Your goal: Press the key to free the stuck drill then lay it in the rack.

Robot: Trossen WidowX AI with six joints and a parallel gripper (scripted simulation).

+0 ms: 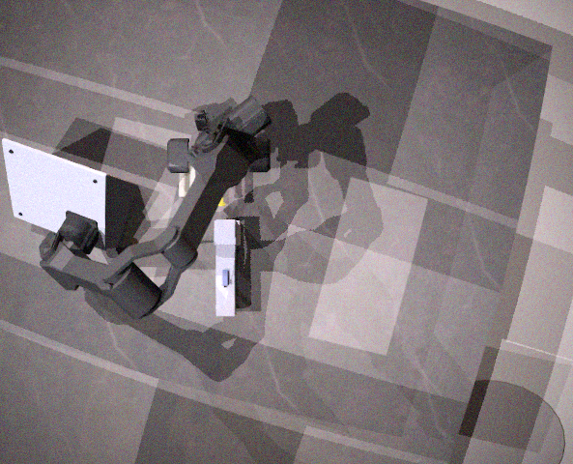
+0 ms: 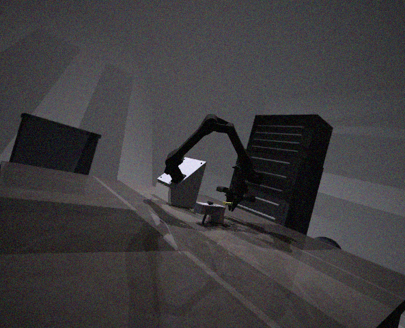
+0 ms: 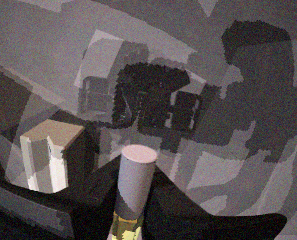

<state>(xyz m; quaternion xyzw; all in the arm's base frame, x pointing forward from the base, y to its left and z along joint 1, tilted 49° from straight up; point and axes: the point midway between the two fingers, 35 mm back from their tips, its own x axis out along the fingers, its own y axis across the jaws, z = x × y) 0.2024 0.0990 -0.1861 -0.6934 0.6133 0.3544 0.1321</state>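
My gripper tip is now 1 cm short of the drill, 4 cm to the left of it and 4 cm below it. The rest, counted from my gripper tip: blue-grey key 8 cm ahead, 21 cm to the right, 1 cm above; beige rack 5 cm behind, 5 cm to the right, 2 cm below.
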